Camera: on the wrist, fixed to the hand. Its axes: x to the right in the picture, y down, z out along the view.
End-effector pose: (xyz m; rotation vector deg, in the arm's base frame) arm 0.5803 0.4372 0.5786 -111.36 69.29 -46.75
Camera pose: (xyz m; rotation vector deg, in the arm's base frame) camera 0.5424 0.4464 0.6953 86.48 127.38 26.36
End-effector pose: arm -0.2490 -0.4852 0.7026 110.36 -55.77 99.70
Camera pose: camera -0.2600 -0.3652 0.7276 66.04 83.10 -45.22
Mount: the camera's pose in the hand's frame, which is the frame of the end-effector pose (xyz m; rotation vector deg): -0.0052 -0.0800 -0.0934 -2.68 -40.75 -173.65
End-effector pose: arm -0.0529 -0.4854 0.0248 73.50 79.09 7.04
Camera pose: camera -0.1719 -0.4658 0.0001 -90.40 65.43 -109.82
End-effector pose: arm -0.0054 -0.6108 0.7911 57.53 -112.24 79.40
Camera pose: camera 0.0633 -0.5369 0.8617 122.83 42.17 -51.88
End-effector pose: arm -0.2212 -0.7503 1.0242 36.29 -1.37 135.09
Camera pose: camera -0.2084 -0.6752 0.9275 25.52 17.27 -44.85
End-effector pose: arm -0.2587 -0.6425 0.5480 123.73 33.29 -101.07
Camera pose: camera -0.2178 -0.5295 0.5746 44.73 -96.65 43.52
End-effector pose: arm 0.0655 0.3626 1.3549 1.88 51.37 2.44
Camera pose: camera -0.0089 0.2834 1.2970 -71.58 -30.69 -145.28
